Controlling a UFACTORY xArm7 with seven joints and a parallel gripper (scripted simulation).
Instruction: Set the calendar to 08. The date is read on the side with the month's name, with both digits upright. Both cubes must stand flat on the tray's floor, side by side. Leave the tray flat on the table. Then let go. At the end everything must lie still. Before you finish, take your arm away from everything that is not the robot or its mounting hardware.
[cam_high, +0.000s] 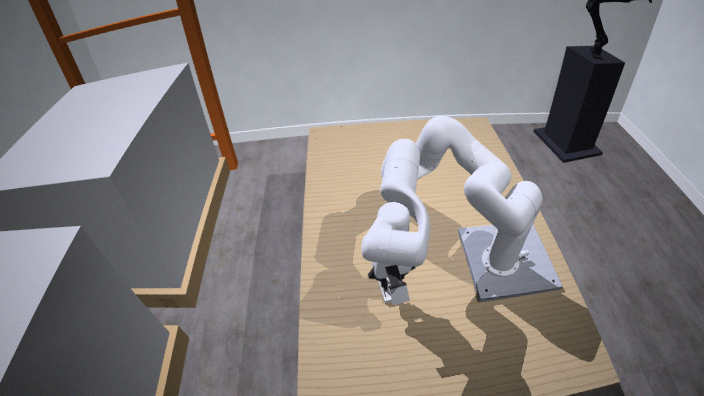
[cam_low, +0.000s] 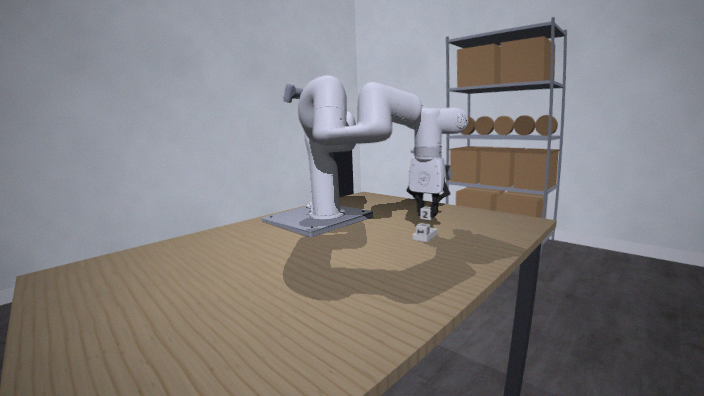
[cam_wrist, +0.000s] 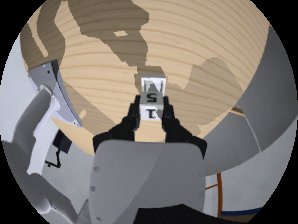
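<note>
Right now my hand is 20 mm to the left of the white tray and 70 mm above it. Round my hand: white digit cube 10 mm below.
</note>
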